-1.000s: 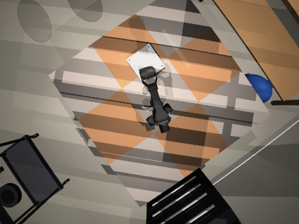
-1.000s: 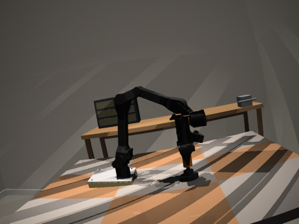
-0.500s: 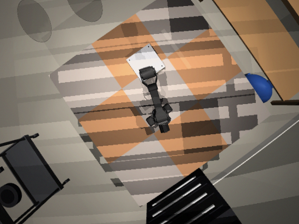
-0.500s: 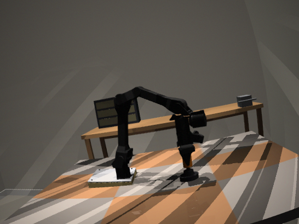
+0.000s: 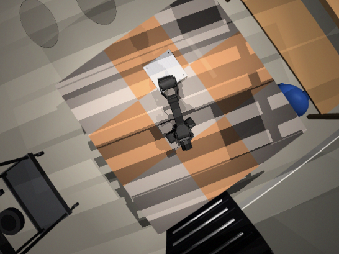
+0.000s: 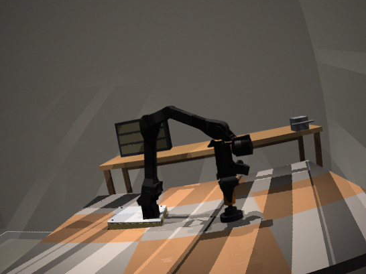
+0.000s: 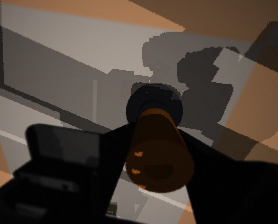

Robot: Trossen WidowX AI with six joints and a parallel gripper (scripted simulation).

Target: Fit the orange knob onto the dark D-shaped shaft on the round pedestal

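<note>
Now: gripper tip 2 cm below the orange knob. From my gripper tip the other things lie so: round dark pedestal: 4 cm below.
</note>
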